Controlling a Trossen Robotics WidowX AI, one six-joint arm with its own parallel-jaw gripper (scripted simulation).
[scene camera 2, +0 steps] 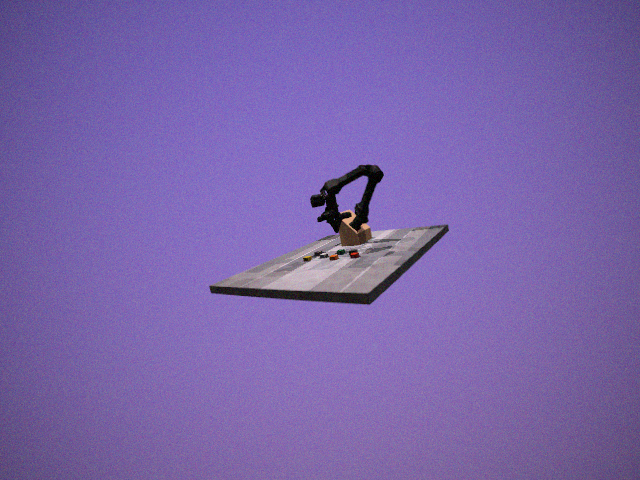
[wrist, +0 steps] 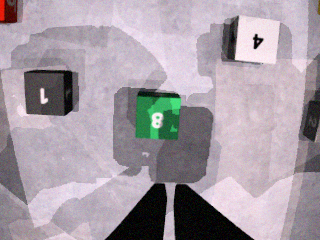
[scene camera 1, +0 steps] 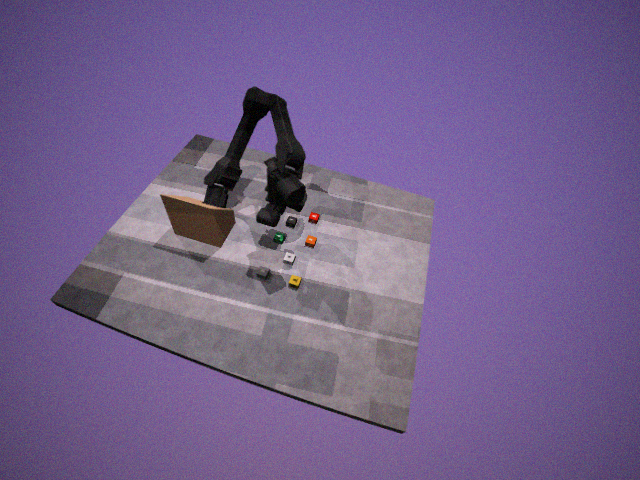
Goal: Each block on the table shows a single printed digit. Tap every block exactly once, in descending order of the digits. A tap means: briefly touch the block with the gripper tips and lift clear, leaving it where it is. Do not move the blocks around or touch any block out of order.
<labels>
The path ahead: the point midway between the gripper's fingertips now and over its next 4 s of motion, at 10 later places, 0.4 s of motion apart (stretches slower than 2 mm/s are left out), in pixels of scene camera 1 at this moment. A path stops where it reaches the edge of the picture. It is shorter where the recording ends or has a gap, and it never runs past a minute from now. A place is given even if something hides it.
My gripper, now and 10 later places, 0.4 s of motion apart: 277, 218; 297, 208; 316, 196; 315, 207; 315, 211; 315, 214; 314, 213; 318, 199; 314, 205; 295, 235; 293, 248
</labels>
